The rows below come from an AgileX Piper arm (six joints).
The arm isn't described. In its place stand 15 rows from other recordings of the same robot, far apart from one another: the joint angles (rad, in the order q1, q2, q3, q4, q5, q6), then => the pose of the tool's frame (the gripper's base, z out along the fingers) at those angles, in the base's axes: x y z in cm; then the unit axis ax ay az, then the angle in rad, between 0 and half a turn.
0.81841 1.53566 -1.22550 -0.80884 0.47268 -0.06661 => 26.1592 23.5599 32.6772 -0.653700 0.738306 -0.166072 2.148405
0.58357 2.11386 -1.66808 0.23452 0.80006 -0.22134 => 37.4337 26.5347 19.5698 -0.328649 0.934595 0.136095 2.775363
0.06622 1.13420 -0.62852 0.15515 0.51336 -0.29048 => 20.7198 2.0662 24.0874 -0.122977 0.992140 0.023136 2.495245
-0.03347 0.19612 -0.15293 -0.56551 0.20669 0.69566 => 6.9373 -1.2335 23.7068 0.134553 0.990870 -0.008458 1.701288
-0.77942 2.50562 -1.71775 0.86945 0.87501 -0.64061 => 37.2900 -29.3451 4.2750 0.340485 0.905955 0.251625 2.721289
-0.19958 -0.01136 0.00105 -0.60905 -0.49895 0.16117 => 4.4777 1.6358 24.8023 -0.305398 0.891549 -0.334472 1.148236
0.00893 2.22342 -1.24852 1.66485 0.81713 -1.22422 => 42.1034 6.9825 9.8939 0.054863 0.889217 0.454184 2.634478
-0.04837 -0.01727 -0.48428 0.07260 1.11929 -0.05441 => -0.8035 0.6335 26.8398 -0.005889 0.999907 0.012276 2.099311
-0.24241 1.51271 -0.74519 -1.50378 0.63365 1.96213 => 26.4394 -12.0756 21.7591 0.465934 0.845523 -0.260759 2.278296
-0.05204 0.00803 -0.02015 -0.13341 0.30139 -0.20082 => 5.4116 -0.6417 19.2599 -0.119864 0.977880 -0.171414 1.807333
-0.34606 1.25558 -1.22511 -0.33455 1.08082 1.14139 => 22.1834 -10.8012 36.6335 0.648048 0.760007 -0.049227 2.514582
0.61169 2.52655 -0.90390 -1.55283 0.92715 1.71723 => 27.4617 10.3727 -5.0035 -0.193709 0.887851 -0.417370 2.787065
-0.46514 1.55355 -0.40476 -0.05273 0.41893 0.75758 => 16.3060 -8.4017 10.7201 0.554490 0.832175 -0.005107 3.048866
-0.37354 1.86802 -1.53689 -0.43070 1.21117 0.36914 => 34.1424 -17.2015 25.9641 0.295170 0.933308 -0.204478 3.029467
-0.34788 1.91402 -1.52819 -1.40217 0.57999 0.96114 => 40.4222 -19.8877 29.2780 0.142094 0.880877 -0.451514 2.312562
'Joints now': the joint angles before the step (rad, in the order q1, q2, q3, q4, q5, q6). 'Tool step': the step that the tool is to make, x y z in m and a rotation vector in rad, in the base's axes. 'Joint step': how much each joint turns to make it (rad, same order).
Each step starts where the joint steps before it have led.
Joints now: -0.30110 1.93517 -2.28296 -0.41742 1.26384 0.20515
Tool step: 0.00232 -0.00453 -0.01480 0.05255 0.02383 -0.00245
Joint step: -0.01712 0.00016 0.05014 0.04258 -0.00929 0.00818
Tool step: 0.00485 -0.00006 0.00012 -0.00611 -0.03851 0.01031
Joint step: 0.00130 0.00506 0.00035 0.00550 -0.04310 0.01095
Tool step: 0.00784 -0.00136 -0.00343 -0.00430 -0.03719 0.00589
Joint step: 0.00092 0.01552 -0.00114 0.00208 -0.04833 0.01790
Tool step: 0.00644 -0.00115 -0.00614 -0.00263 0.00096 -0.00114
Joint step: 0.00306 0.02009 -0.00548 -0.00761 -0.01245 0.00875
